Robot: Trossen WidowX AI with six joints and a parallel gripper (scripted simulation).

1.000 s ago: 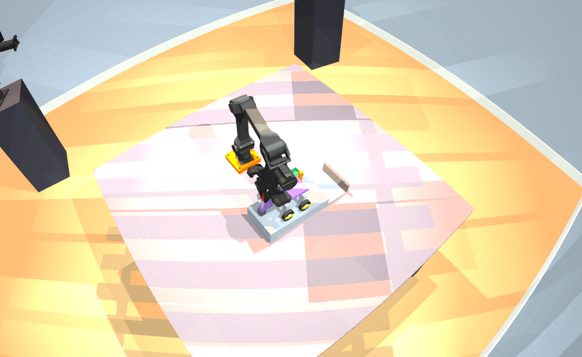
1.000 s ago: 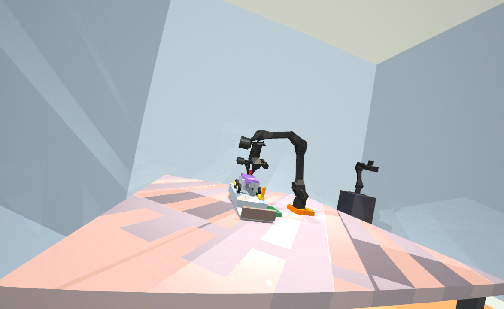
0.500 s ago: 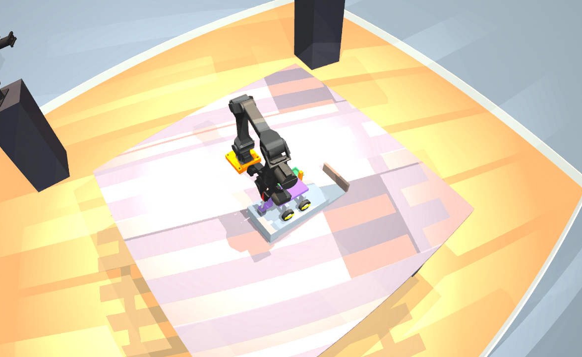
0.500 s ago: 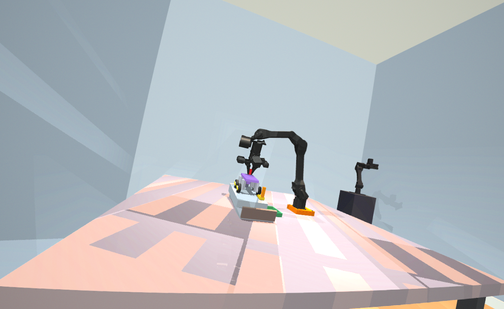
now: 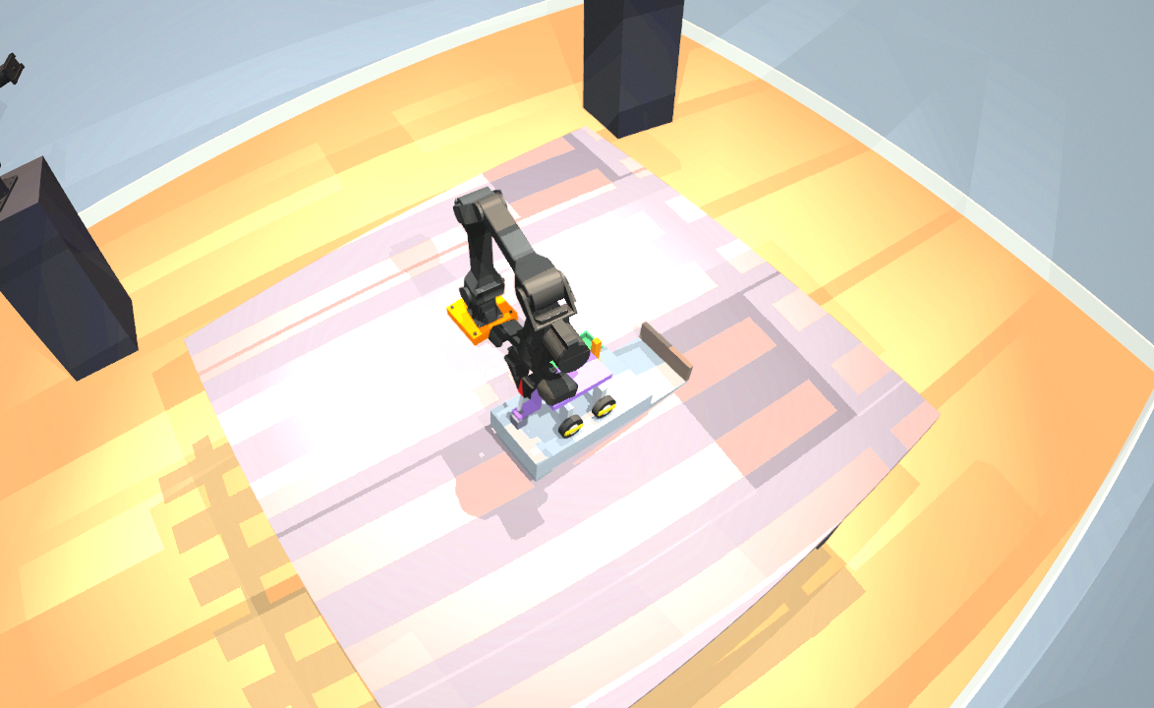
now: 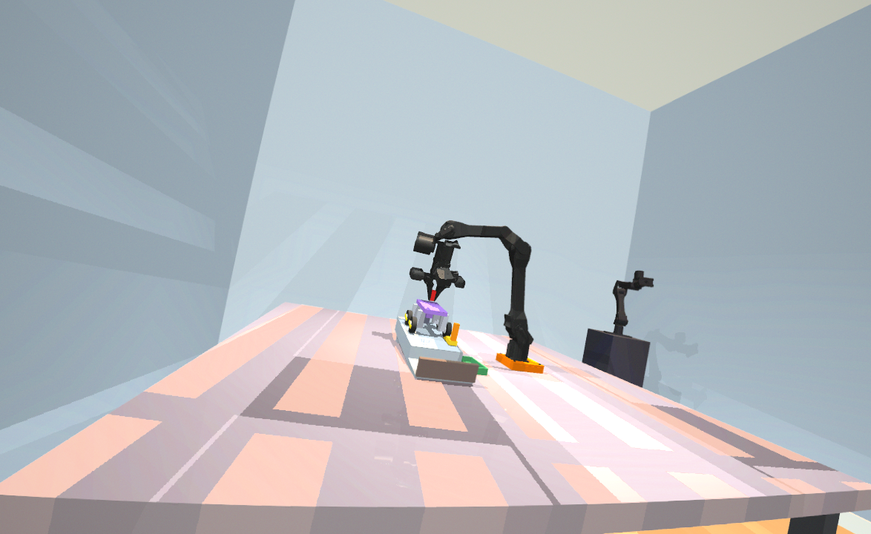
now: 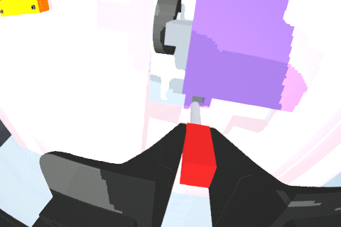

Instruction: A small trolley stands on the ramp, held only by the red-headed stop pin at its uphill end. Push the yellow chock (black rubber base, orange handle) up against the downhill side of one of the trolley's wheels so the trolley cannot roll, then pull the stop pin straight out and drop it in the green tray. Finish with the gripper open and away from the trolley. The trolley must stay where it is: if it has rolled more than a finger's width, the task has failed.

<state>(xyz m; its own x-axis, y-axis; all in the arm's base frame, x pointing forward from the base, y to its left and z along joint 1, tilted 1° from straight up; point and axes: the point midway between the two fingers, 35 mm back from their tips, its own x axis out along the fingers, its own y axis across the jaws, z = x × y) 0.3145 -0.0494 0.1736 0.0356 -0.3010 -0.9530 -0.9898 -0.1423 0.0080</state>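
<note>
Right now the green tray is 120 mm behind my gripper tip, 180 mm to the left of it and 170 mm below it. From my gripper tip the other things lie so: stop pin (right at my gripper tip); then purple-decked trolley (10 mm ahead, 90 mm to the left, 50 mm below); then yellow chock (60 mm behind, 170 mm to the left, 80 mm below).
</note>
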